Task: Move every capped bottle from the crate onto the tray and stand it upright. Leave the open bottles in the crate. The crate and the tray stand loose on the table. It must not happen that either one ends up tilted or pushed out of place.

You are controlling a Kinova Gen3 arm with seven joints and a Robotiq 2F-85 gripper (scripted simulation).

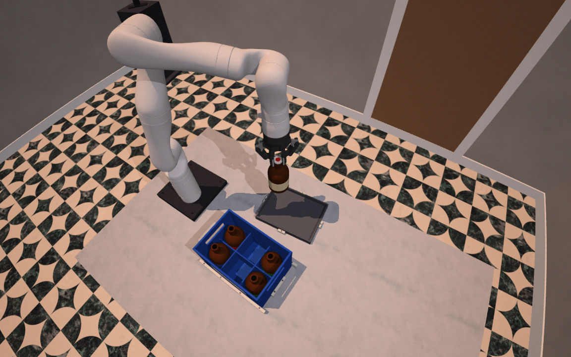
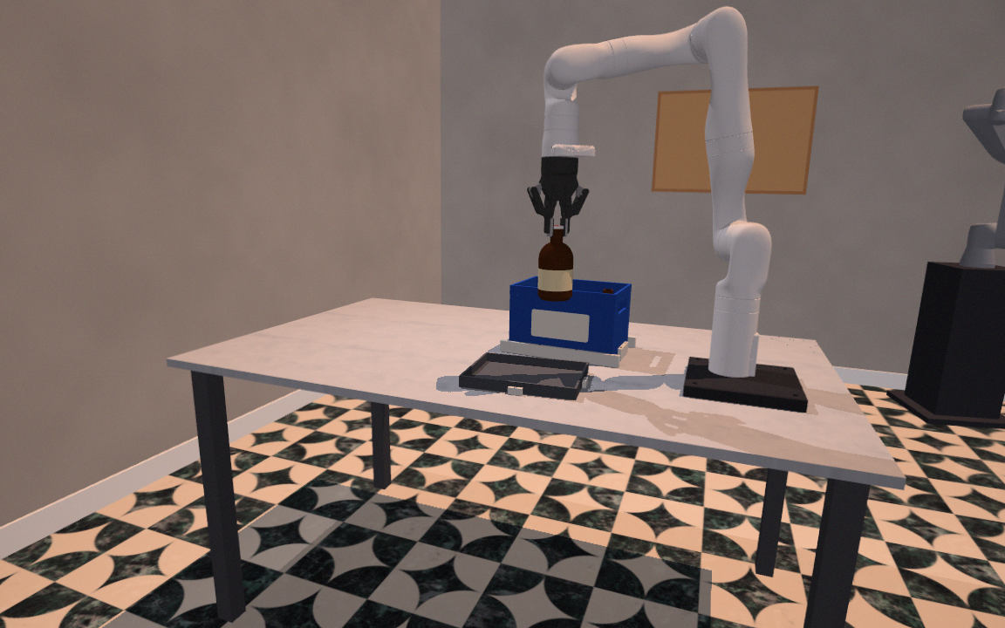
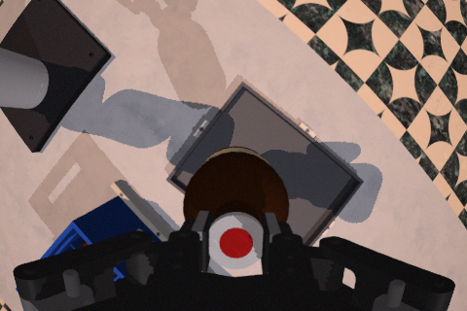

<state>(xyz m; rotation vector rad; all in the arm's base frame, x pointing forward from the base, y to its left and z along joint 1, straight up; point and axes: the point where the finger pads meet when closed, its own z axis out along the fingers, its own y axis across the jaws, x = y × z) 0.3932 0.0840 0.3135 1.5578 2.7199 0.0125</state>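
Right now my hand is 70 mm above the brown capped bottle. The rest, counted from my hand: dark tray 320 mm below, 50 mm ahead; then blue crate 270 mm to the right, 250 mm below, 30 mm behind.
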